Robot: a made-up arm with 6 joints.
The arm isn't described. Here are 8 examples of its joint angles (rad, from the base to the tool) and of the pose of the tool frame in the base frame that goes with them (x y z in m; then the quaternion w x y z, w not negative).
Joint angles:
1: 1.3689 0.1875 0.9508 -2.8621 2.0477 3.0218
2: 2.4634 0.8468 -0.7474 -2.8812 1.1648 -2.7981
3: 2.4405 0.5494 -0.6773 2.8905 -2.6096 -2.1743
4: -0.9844 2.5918 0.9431 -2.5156 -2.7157 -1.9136
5: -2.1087 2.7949 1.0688 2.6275 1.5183 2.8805
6: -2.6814 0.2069 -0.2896 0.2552 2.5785 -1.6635
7: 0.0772 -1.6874 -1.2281 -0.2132 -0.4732 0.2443
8: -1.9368 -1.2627 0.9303 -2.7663 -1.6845 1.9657
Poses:
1: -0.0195 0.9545 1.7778 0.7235 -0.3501 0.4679 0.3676
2: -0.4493 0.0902 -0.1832 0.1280 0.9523 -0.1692 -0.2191
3: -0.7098 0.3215 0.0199 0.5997 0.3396 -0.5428 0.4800
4: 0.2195 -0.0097 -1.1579 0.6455 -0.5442 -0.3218 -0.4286
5: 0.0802 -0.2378 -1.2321 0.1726 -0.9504 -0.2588 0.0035
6: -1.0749 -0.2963 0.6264 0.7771 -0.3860 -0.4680 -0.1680
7: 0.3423 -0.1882 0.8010 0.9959 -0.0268 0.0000 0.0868
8: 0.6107 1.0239 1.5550 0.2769 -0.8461 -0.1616 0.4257
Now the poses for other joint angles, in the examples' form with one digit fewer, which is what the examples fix.
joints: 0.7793 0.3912 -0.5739 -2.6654 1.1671 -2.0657
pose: 0.412 0.680 0.118 0.104 -0.691 0.519 0.492
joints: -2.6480 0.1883 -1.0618 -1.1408 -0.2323 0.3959
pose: -0.279 -0.047 0.015 0.030 0.674 -0.181 -0.716
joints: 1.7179 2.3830 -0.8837 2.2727 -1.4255 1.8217
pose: -0.048 -0.642 -0.059 0.916 -0.224 0.331 0.021
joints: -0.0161 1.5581 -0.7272 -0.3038 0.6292 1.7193
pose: -0.098 -0.207 -0.305 0.453 -0.491 0.593 0.450
